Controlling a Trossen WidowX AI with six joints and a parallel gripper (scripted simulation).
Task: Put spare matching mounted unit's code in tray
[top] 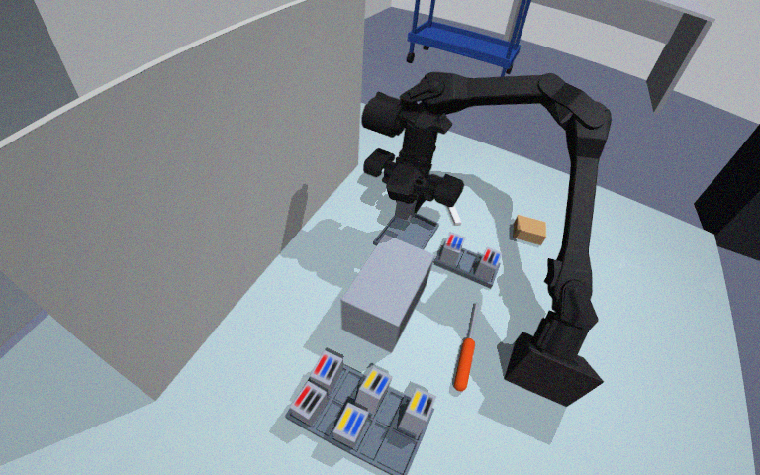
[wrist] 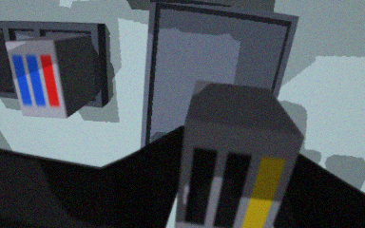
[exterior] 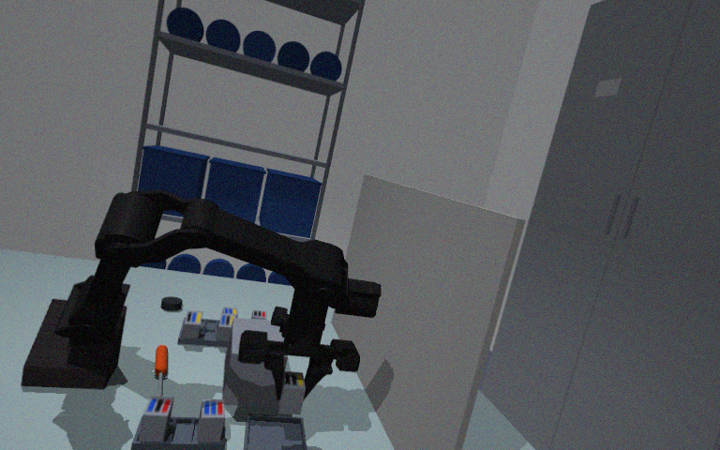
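My gripper tip is 1 cm past the flat tray and 8 cm above it. Also, from my gripper tip: white bar (9 cm behind, 11 cm to the right, 8 cm below); small rack (15 cm behind, 3 cm to the left, 7 cm below); grey spare (2 cm above).
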